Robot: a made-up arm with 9 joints. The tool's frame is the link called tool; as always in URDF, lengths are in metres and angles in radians. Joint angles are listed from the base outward.
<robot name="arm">
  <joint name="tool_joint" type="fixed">
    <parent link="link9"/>
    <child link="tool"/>
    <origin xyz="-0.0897 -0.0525 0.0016" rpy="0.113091 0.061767 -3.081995"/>
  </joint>
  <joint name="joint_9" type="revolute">
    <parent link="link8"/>
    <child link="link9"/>
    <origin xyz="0.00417 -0.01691 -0.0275" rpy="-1.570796 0 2.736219"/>
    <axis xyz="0 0 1"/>
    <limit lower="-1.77" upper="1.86"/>
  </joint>
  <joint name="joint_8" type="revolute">
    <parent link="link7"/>
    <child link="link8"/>
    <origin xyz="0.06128 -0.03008 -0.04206" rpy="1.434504 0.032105 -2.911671"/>
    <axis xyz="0 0 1"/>
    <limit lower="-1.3" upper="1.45"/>
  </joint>
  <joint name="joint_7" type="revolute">
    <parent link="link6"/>
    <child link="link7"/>
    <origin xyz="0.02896 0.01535 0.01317" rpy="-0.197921 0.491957 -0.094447"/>
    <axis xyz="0 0 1"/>
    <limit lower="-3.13" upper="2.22"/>
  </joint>
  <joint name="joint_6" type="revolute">
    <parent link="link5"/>
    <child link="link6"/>
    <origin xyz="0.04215 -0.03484 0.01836" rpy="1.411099 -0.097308 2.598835"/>
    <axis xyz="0 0 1"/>
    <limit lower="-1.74" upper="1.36"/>
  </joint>
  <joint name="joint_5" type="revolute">
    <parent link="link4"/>
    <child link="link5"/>
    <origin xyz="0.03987 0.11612 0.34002" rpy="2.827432 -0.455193 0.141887"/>
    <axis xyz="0 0 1"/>
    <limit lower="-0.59" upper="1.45"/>
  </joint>
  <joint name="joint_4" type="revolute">
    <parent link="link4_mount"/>
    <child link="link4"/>
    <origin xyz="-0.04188 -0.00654 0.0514" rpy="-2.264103 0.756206 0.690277"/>
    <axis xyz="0 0 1"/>
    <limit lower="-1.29" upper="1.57"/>
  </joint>
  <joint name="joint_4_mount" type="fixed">
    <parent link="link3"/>
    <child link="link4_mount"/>
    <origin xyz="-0.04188 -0.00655 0.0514" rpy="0 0 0"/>
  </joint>
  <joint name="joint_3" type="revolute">
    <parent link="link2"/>
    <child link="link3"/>
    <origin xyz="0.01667 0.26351 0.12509" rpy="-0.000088 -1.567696 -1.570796"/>
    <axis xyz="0 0 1"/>
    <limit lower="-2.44" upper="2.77"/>
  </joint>
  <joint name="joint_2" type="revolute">
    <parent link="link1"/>
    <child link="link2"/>
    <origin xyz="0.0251 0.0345 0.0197" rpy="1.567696 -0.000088 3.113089"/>
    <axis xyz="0 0 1"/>
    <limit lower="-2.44" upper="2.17"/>
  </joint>
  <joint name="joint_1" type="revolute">
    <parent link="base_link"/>
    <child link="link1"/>
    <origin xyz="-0.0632 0.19 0.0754" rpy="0 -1.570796 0"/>
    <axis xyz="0 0 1"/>
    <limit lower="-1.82" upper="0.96"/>
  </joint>
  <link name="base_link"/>
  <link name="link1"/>
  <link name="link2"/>
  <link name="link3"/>
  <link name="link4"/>
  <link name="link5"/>
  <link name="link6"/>
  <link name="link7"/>
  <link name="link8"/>
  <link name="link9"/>
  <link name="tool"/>
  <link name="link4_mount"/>
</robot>
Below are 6 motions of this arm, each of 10 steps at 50 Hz.
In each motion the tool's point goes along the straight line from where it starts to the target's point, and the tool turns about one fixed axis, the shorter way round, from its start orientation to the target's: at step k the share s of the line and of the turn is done. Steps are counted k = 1, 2, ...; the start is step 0. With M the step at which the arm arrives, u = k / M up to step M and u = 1 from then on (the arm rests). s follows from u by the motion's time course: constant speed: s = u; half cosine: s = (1 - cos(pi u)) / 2; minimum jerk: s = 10 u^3 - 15 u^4 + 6 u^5.
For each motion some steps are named. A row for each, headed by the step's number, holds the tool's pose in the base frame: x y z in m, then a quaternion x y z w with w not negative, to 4 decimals.
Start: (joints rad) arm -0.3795 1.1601 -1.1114 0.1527 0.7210 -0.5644 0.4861 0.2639 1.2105
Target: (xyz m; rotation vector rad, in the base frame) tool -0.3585 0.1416 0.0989 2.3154 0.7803 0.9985
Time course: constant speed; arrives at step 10
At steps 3, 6, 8, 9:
3: -0.3564 0.1619 0.0959 0.8449 0.3082 0.3773 0.2208
6: -0.3573 0.1532 0.0972 0.8471 0.2989 0.3727 0.2327
8: -0.3579 0.1474 0.0981 0.8485 0.2926 0.3696 0.2406
9: -0.3582 0.1445 0.0985 0.8491 0.2895 0.3680 0.2445

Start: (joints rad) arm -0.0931 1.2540 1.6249 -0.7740 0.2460 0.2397 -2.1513 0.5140 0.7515
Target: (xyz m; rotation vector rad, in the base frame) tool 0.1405 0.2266 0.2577 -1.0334 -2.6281 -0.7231
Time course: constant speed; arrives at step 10
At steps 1, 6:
1: 0.1387 0.2472 0.2568 -0.3628 -0.8975 -0.2072 0.1413
6: 0.1397 0.2358 0.2573 -0.3570 -0.8968 -0.2291 0.1256

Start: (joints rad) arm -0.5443 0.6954 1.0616 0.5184 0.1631 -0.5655 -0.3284 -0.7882 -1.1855
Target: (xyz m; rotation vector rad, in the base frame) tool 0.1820 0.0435 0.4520 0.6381 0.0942 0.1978
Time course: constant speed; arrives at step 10
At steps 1, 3, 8, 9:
1: 0.1734 0.0037 0.4671 0.3143 -0.0086 0.0244 0.9490
3: 0.1753 0.0125 0.4638 0.3142 0.0036 0.0406 0.9485
8: 0.1801 0.0347 0.4554 0.3135 0.0340 0.0810 0.9455
9: 0.1810 0.0391 0.4537 0.3133 0.0401 0.0890 0.9446

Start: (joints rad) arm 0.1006 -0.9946 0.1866 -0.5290 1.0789 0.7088 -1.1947 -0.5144 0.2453
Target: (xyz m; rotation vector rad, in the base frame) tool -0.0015 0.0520 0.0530 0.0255 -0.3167 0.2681
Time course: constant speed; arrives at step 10
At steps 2, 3, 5, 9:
2: -0.0173 0.0506 0.0637 -0.0451 -0.1341 0.0978 0.9851
3: -0.0153 0.0507 0.0624 -0.0379 -0.1370 0.1023 0.9845
5: -0.0114 0.0511 0.0597 -0.0235 -0.1429 0.1111 0.9832
9: -0.0035 0.0518 0.0543 0.0054 -0.1544 0.1287 0.9796

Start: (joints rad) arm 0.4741 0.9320 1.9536 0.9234 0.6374 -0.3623 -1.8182 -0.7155 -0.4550
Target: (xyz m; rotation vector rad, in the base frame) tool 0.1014 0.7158 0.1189 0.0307 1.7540 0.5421
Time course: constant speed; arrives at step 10
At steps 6, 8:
6: 0.1137 0.7228 0.1254 0.0369 0.7377 0.2628 0.6208
8: 0.1076 0.7193 0.1222 0.0251 0.7485 0.2487 0.6142

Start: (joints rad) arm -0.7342 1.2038 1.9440 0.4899 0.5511 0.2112 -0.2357 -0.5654 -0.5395
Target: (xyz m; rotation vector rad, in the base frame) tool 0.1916 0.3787 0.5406 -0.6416 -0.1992 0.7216
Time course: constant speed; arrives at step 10
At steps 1, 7, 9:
1: 0.2195 0.3504 0.5342 -0.2226 -0.0687 0.3316 0.9142
7: 0.2009 0.3693 0.5385 -0.2798 -0.0867 0.3418 0.8930
9: 0.1947 0.3756 0.5399 -0.2986 -0.0927 0.3449 0.8850

